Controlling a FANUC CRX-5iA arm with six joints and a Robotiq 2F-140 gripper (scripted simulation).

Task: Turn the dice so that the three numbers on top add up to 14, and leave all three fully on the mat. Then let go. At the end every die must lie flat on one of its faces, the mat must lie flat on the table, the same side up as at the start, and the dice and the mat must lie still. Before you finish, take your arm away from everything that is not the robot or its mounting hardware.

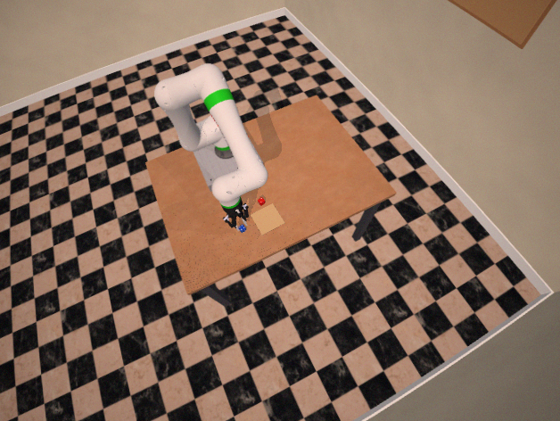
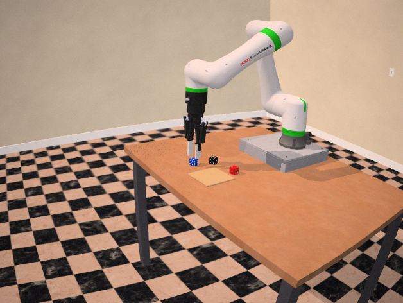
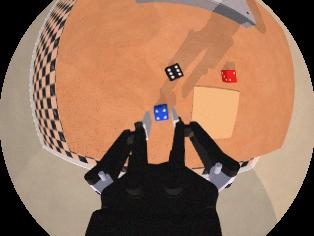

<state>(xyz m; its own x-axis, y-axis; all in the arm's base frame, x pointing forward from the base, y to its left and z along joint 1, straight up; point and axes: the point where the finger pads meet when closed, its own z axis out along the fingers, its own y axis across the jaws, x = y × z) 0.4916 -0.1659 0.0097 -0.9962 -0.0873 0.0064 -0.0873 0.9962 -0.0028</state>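
Now: the blue die 6 cm below my hand. Round my hand: tan mat: 2 cm ahead, 14 cm to the left, 7 cm below; black die: 9 cm behind, 3 cm to the left, 6 cm below; red die: 9 cm behind, 17 cm to the left, 6 cm below.
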